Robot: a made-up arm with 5 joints. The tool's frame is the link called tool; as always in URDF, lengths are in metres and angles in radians. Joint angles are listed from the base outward. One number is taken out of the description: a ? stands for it. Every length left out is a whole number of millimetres.
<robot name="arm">
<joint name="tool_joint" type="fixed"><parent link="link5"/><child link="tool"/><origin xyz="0.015 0.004 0" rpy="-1.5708 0 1.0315"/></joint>
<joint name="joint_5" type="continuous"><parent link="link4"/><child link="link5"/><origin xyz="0.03 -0.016 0" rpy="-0.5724 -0.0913 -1.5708"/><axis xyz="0 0 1"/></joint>
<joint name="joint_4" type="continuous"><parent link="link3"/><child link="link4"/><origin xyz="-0.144 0.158 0" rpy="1.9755 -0.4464 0.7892"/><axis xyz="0 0 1"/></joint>
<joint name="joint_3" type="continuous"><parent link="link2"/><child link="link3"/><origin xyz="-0.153 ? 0" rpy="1.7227 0 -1.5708"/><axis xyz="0 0 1"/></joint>
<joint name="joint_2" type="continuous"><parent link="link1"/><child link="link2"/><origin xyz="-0.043 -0.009 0" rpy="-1.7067 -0.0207 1.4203"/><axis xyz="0 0 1"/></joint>
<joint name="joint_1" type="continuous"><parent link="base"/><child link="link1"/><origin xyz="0.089 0.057 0.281" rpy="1.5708 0 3.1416"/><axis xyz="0 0 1"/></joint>
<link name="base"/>
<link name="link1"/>
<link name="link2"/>
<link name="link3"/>
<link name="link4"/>
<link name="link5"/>
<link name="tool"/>
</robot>
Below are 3 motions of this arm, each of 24 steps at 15 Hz.
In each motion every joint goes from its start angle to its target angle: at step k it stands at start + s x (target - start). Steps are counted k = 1, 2, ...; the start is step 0. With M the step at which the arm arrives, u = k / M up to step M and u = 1 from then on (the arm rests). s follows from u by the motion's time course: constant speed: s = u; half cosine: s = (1 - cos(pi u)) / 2; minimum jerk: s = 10 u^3 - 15 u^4 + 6 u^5.
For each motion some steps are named. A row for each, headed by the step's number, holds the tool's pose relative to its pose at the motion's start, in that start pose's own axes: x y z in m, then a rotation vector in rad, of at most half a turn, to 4 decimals.
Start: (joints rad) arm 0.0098 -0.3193 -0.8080 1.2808 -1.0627
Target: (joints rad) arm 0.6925 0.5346 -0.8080 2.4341 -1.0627
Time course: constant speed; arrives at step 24
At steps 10, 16, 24:
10: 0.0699 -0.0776 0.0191 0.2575 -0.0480 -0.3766
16: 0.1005 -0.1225 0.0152 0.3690 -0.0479 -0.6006
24: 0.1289 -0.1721 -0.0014 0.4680 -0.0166 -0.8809

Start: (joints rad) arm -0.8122 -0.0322 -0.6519 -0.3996 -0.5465
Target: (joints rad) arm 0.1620 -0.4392 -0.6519 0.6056 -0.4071
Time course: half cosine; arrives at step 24
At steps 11, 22, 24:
11: -0.1574 -0.0082 0.0179 -0.0073 -0.8958 -0.1450
22: -0.3356 -0.0525 -0.0682 0.2493 -1.9703 -0.5072
24: -0.3398 -0.0541 -0.0726 0.2623 -2.0010 -0.5230

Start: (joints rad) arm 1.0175 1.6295 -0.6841 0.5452 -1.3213
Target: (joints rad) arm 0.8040 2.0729 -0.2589 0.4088 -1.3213
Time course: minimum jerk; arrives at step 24
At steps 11, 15, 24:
11: 0.0168 -0.0129 0.0053 -0.0036 0.1793 0.1706
15: 0.0238 -0.0262 0.0098 0.0095 0.2863 0.3098
24: 0.0271 -0.0418 0.0144 0.0310 0.3647 0.4467

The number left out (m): -0.035
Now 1 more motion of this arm.
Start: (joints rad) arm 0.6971 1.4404 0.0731 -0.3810 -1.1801
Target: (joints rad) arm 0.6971 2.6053 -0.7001 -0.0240 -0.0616
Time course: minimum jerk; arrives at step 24
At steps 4, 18, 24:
4: -0.0056 -0.0106 0.0052 0.0391 -0.0573 0.0305
18: 0.0667 -0.3006 0.0276 1.2753 -0.8246 0.0781
24: 0.1010 -0.3212 0.0169 1.4036 -0.8180 -0.0081

